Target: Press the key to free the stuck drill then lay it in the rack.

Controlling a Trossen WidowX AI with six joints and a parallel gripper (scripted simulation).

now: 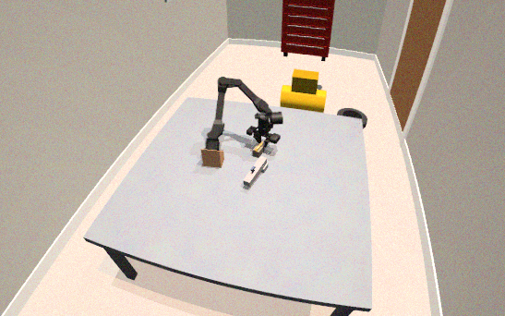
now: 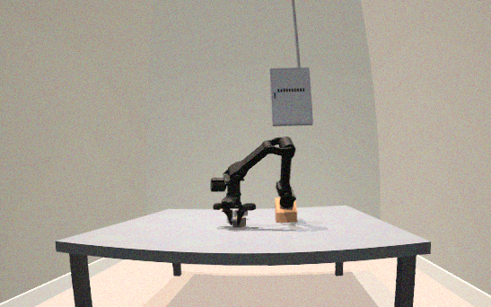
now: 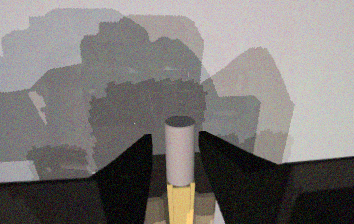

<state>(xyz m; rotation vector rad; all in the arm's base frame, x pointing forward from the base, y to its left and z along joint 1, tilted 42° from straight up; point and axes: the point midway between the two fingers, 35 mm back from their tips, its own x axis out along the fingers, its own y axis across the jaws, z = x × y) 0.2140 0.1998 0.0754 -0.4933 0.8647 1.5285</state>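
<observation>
Right now my gripper tip is 10 mm past the drill, 40 mm to the left of it and 30 mm below it. The rest, counted from my gripper tip: dark key 30 mm ahead, 260 mm to the right, 40 mm above; holder block 10 mm behind, 50 mm to the right, 10 mm above.
</observation>
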